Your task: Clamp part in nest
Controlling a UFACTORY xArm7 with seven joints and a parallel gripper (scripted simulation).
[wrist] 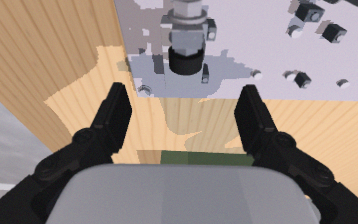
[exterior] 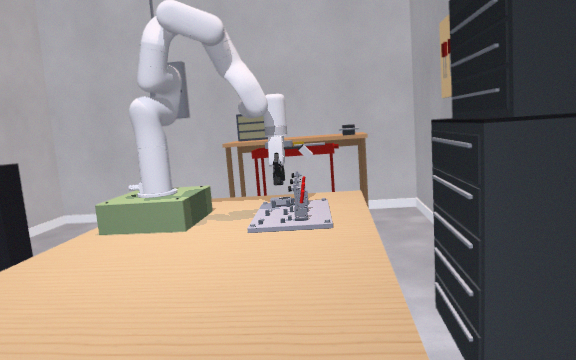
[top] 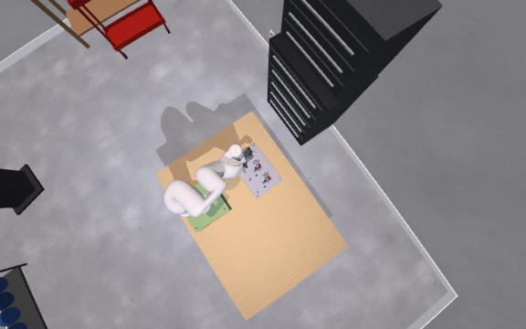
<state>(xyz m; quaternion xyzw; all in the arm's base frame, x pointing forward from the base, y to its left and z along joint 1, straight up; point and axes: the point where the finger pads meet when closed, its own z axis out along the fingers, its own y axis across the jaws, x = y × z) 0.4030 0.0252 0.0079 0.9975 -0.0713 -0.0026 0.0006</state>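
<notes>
The grey part is 70 mm below my hand. From my hand the other things lie so: grey fixture plate 120 mm to the right, 100 mm below, 30 mm ahead.
</notes>
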